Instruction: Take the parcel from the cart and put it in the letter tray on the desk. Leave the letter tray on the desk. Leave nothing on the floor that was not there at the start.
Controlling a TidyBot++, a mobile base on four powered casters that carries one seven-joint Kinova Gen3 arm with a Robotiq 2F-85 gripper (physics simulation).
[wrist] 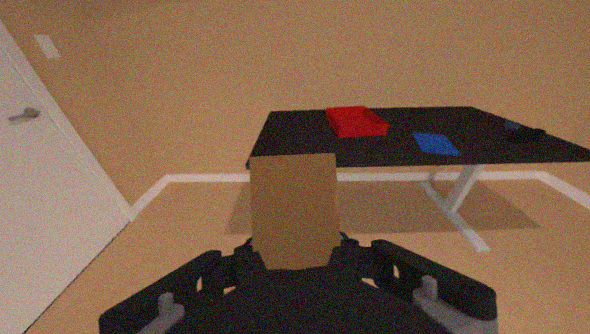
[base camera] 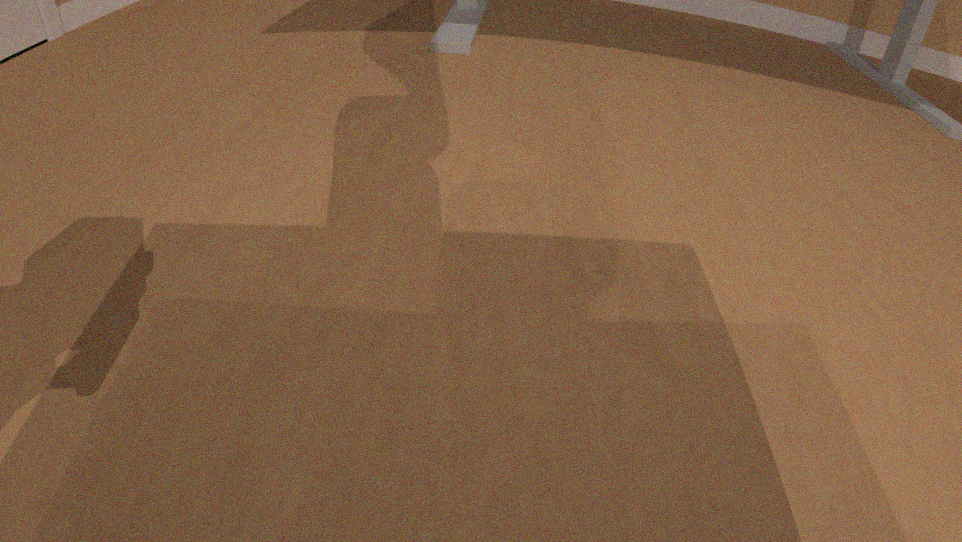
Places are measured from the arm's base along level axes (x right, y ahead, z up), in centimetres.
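Pixels of known places: gripper, between the fingertips: (wrist: 296, 239).
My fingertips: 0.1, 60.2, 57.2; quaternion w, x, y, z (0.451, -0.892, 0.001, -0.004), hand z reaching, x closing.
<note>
For each thing: its top centre in the pictures, then the offset to it from my fingertips, as dx, dy, dz. "spot": a spot on its surface instead. Level surfaces: height alone.
- parcel, centre of its top: (wrist: 292, 170) +0.0, -1.9, +8.6
- red letter tray, centre of its top: (wrist: 353, 114) +37.2, +91.4, -18.5
- black desk, height of its surface: dz -24.8
- flat blue item, centre of its top: (wrist: 434, 141) +67.1, +62.7, -24.0
- small dark object, centre of its top: (wrist: 530, 130) +112.0, +60.8, -19.4
- handle, a spot on its surface: (wrist: 25, 115) spot: -131.0, +79.7, -4.5
My gripper (wrist: 296, 239) is shut on the parcel (wrist: 295, 205), a plain brown box, at the lower middle of the wrist view. The red letter tray (wrist: 364, 130) lies on the black desk (wrist: 295, 142), beyond the parcel and a little to its right, near the desk's left end. The parcel is held apart from the tray, on the near side of the desk. The parcel hides the desk's left leg and part of its near edge in the wrist view. The cart does not show in either view.
A flat blue item (wrist: 436, 144) lies right of the tray, and a small dark object (wrist: 525, 132) near the desk's right end. Grey desk feet (base camera: 454, 37) (wrist: 470, 232) stand on the floor. A white door (wrist: 45, 200) with a handle (wrist: 25, 115) is at the left.
</note>
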